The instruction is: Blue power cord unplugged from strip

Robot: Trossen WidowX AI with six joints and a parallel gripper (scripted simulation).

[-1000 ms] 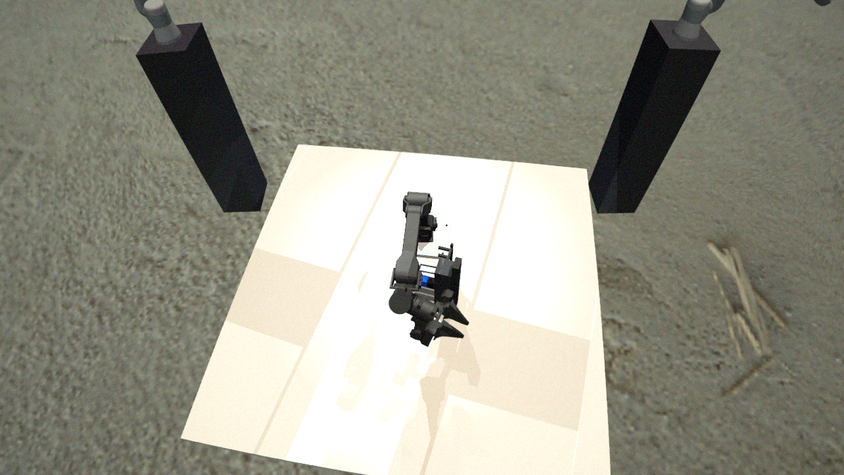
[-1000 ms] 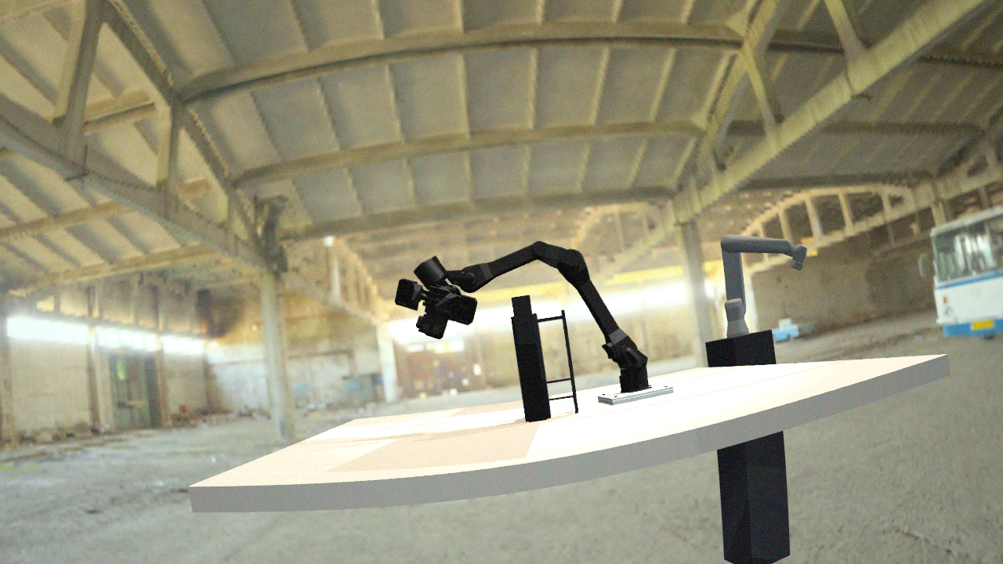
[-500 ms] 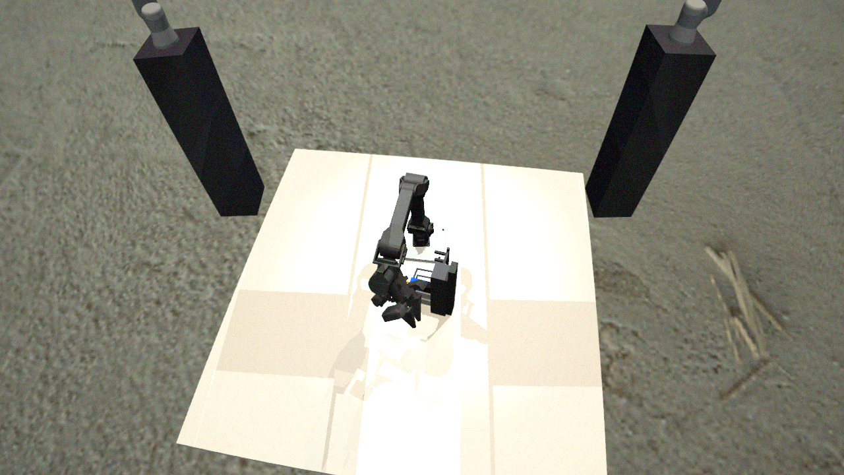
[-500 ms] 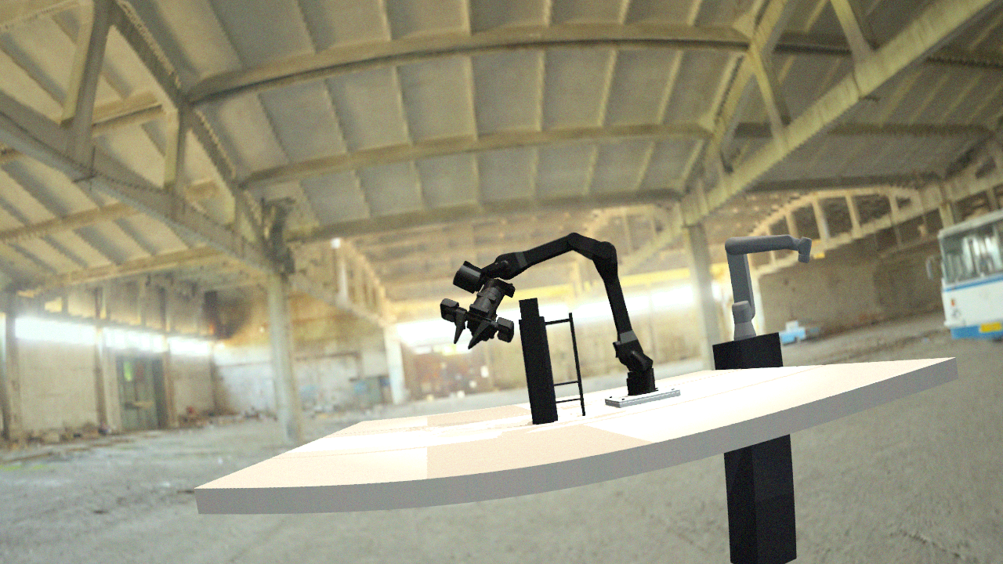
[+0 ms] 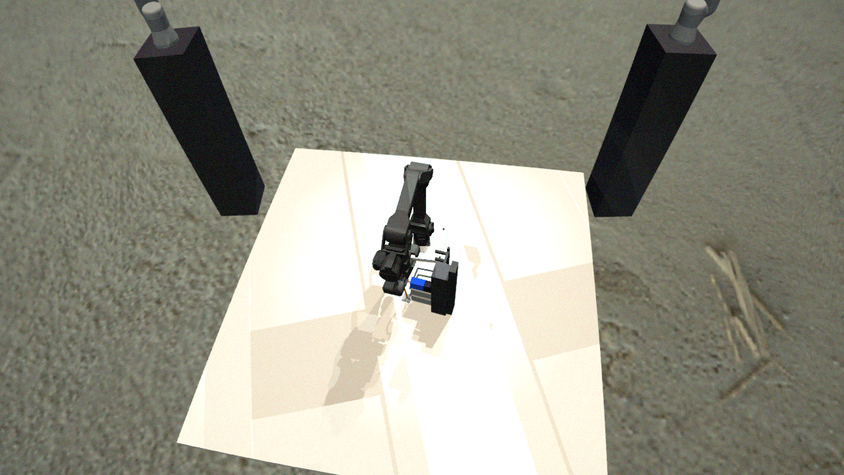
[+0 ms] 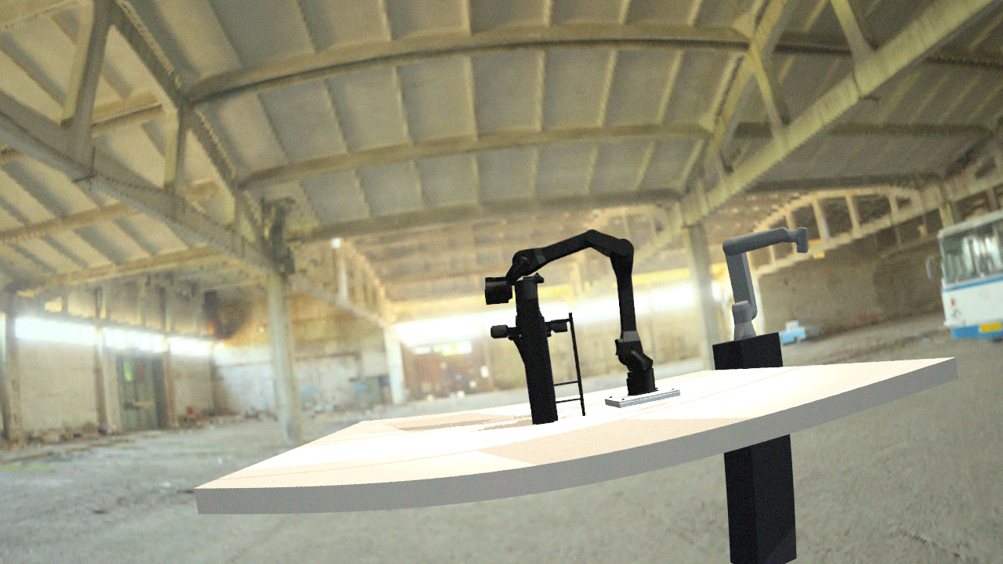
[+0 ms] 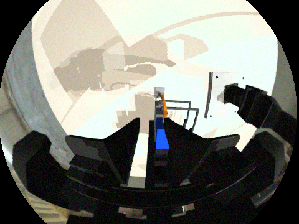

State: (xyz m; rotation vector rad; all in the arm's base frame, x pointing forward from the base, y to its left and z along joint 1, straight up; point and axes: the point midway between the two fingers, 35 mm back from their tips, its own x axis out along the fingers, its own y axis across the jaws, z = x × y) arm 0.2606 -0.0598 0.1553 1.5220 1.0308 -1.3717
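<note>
The blue plug is 60 mm to the left of my gripper tip and 10 mm below it. Also, from my gripper tip: black power strip 20 mm ahead, 130 mm to the left, 20 mm below.
</note>
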